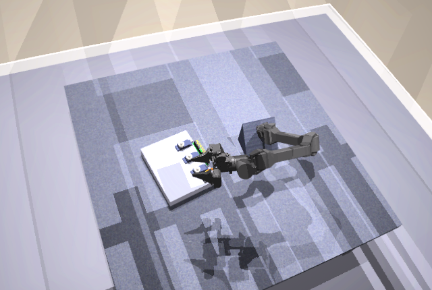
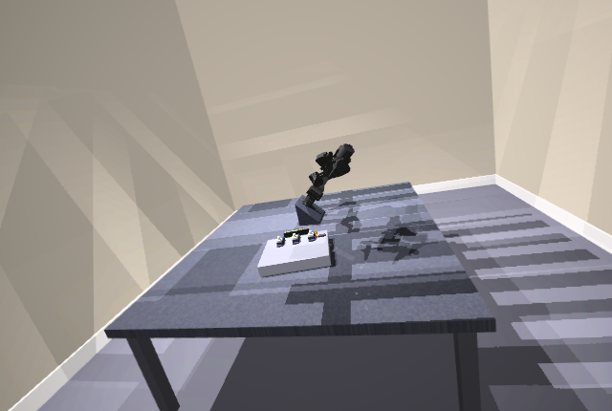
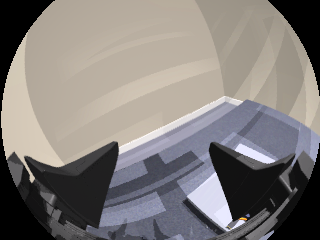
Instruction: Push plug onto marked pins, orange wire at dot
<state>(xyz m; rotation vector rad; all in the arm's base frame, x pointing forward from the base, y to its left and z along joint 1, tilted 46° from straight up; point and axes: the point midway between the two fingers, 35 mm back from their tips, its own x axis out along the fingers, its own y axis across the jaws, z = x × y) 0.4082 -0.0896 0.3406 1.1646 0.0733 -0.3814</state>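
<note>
My gripper tip is 15 cm past the green band, 19 cm to the left of it and 26 cm above it. The rest, counted from my gripper tip: printed holder: 18 cm to the right, 31 cm below; servo: 10 cm behind, 18 cm to the right, 29 cm below.
</note>
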